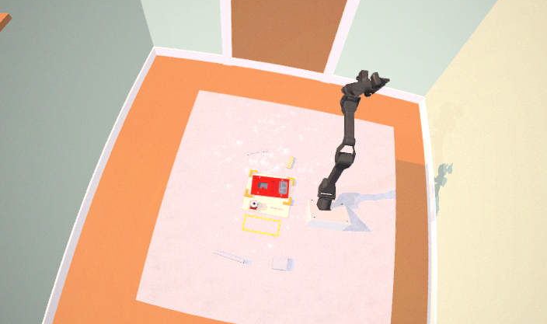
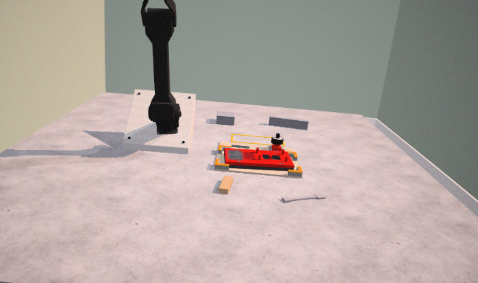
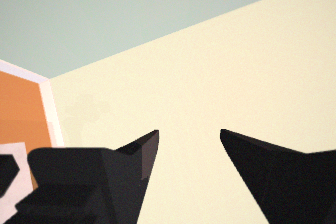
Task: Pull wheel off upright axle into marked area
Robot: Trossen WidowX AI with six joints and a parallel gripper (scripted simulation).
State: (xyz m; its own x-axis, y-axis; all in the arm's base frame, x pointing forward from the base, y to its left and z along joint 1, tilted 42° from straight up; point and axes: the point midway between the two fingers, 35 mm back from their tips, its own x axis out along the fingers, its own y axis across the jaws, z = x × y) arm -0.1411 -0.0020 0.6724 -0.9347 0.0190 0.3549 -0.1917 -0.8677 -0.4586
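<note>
The wheel is 59 cm ahead of my gripper tip, 52 cm below it and 44 cm to the left of it. The rest, counted from my gripper tip: wooden block (55 cm below, 39 cm ahead, 17 cm to the left); upright axle (59 cm ahead, 53 cm below, 44 cm to the left); thin grey bar (58 cm ahead, 56 cm below, 12 cm to the left).
</note>
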